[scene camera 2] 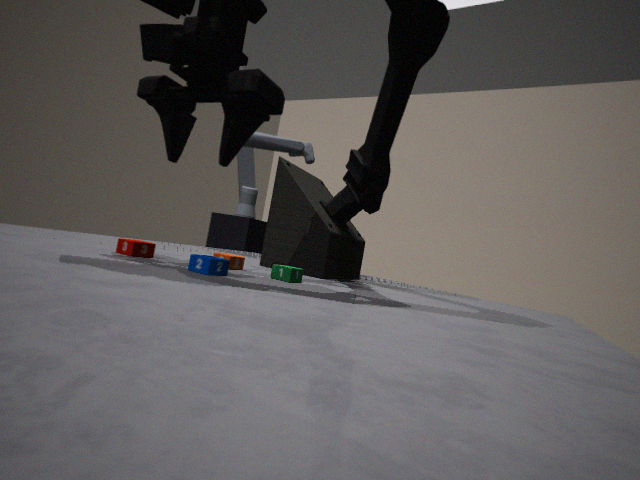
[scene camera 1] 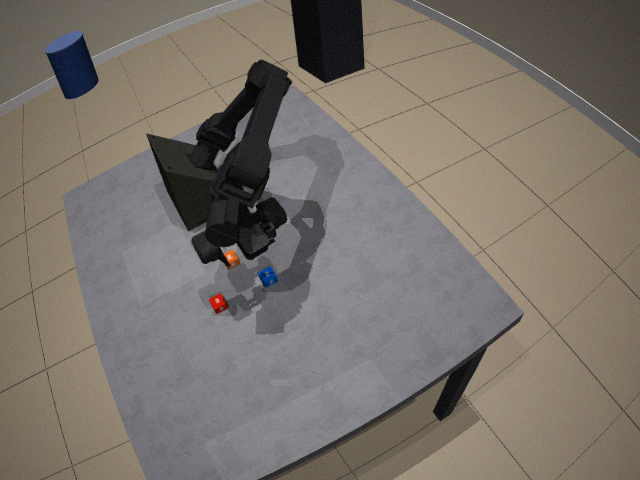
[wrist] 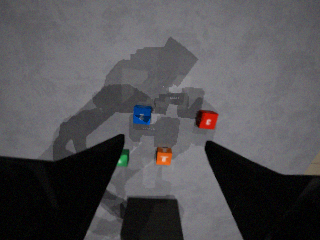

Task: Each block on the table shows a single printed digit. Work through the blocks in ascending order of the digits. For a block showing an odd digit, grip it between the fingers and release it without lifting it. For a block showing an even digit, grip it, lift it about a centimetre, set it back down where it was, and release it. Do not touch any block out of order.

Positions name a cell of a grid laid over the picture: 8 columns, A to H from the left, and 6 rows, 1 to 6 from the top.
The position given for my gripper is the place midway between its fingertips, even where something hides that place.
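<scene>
My gripper (scene camera 2: C3) (scene camera 1: D4) (wrist: E4): open, holds nothing. Also present, a blue block (scene camera 2: C4).
</scene>
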